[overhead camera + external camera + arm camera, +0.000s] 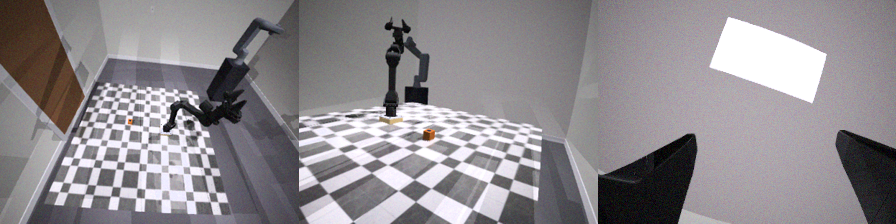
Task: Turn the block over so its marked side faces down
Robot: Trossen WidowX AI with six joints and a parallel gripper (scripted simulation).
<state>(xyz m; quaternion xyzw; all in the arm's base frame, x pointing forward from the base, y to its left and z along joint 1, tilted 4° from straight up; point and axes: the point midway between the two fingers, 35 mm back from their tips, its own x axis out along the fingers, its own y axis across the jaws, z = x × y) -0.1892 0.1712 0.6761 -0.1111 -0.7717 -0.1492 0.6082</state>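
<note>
The orange block is 690 mm below my gripper tip, 580 mm ahead of it and 280 mm to the right of it.
</note>
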